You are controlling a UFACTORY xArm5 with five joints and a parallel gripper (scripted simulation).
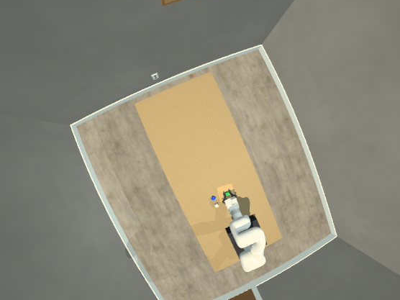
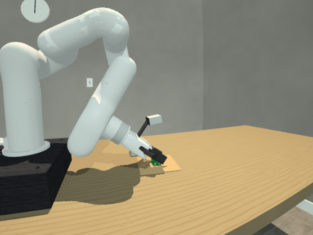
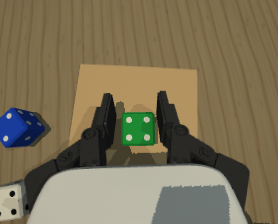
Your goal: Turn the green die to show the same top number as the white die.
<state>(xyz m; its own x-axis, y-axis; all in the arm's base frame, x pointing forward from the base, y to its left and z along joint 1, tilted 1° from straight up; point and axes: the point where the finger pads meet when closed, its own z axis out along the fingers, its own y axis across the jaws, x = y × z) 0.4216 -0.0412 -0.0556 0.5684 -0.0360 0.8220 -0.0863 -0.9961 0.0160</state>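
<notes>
Right now my hand is 10 mm past the green die and 10 mm above it. Also, from my hand: blue die: 10 mm ahead, 130 mm to the left, 20 mm below; then tan mat: 30 mm below; then white die: 60 mm behind, 130 mm to the left, 20 mm below.
</notes>
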